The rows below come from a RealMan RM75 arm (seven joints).
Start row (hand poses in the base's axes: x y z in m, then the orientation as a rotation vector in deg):
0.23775 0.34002 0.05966 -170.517 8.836 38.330
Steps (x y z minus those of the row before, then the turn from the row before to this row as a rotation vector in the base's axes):
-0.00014 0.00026 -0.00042 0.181 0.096 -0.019
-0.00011 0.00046 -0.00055 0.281 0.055 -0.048
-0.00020 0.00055 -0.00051 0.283 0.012 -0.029
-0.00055 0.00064 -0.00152 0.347 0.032 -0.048
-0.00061 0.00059 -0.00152 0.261 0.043 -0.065
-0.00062 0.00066 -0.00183 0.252 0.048 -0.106
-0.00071 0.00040 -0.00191 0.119 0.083 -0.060
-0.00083 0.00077 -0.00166 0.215 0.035 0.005
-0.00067 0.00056 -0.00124 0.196 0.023 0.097
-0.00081 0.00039 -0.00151 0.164 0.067 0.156
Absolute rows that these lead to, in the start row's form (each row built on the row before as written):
0.23761 0.34028 0.05924 -170.312 8.802 38.449
0.23750 0.34074 0.05869 -170.015 8.770 38.491
0.23730 0.34129 0.05818 -169.734 8.706 38.471
0.23675 0.34193 0.05666 -169.381 8.647 38.470
0.23614 0.34252 0.05514 -169.102 8.647 38.494
0.23552 0.34318 0.05331 -168.819 8.711 38.521
0.23481 0.34358 0.05140 -168.665 8.761 38.622
0.23398 0.34435 0.04974 -168.451 8.675 38.648
0.23331 0.34491 0.04850 -168.284 8.461 38.671
0.23250 0.34530 0.04699 -168.150 8.178 38.771

